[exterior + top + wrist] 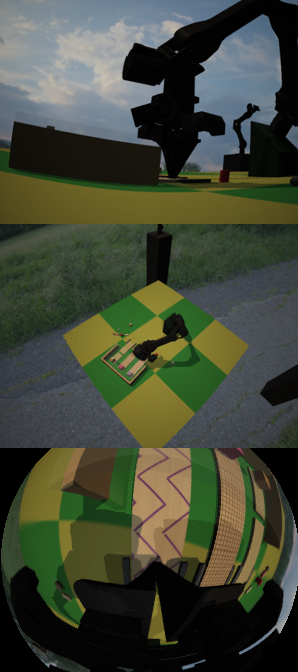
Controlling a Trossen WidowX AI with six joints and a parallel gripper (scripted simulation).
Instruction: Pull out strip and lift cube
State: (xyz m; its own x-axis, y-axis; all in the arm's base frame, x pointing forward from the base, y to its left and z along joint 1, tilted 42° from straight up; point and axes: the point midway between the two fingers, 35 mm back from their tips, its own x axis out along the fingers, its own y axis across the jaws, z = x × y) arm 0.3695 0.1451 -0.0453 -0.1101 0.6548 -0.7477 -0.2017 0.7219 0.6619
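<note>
Right now the tan strip is 90 mm ahead of my gripper tip and 20 mm to the left of it. The rest, counted from my gripper tip: labelled cube: 190 mm ahead, 40 mm to the left, 20 mm above; small piece: 180 mm to the left, 150 mm behind.
</note>
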